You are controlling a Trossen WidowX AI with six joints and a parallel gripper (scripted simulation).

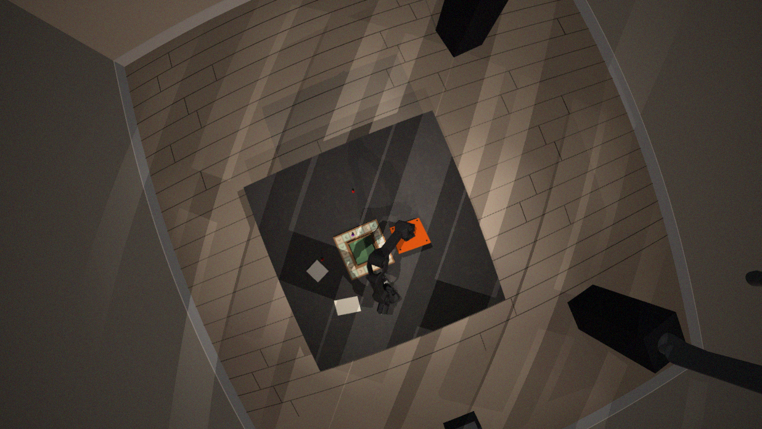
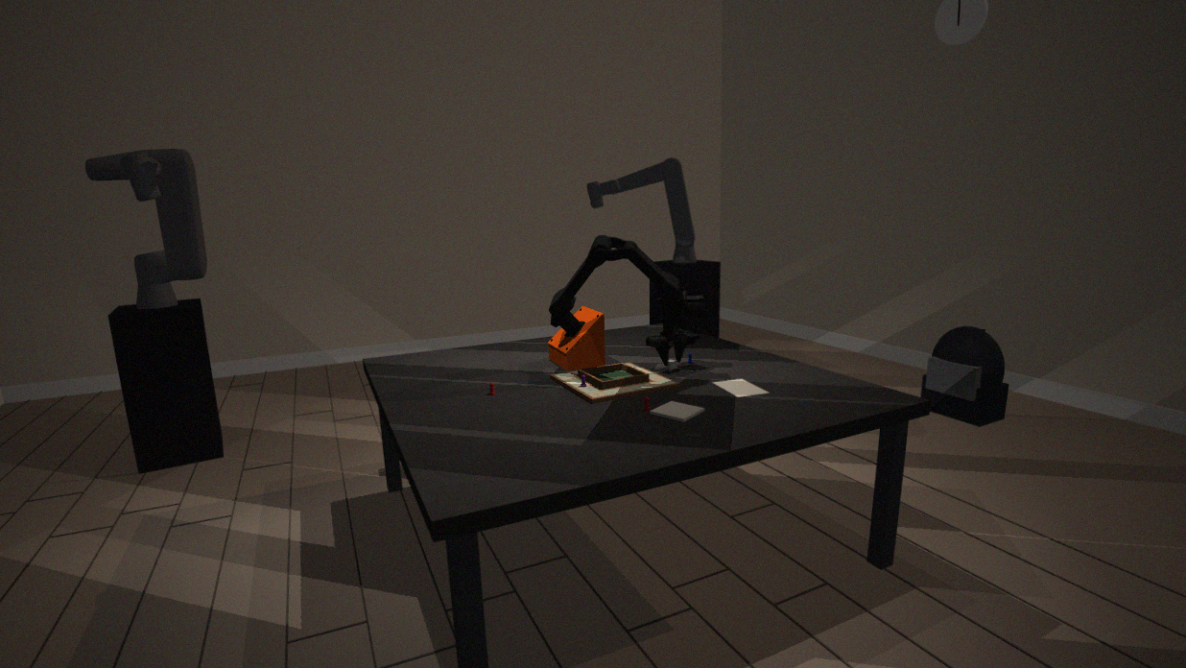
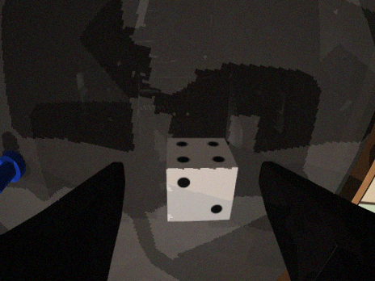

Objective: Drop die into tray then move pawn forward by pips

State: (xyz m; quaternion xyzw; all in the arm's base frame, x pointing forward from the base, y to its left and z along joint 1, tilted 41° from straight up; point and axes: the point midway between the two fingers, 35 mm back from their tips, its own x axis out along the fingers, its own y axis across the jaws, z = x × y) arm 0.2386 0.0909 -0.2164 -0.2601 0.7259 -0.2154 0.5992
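My gripper tip is 3 cm short of the purple pawn, 36 cm to the left of it and 1 cm below it. Also, from my gripper tip: dice tray 2 cm ahead, 24 cm to the right, 1 cm below; then blue pawn 2 cm behind, 9 cm to the left; then white die right at my gripper tip.
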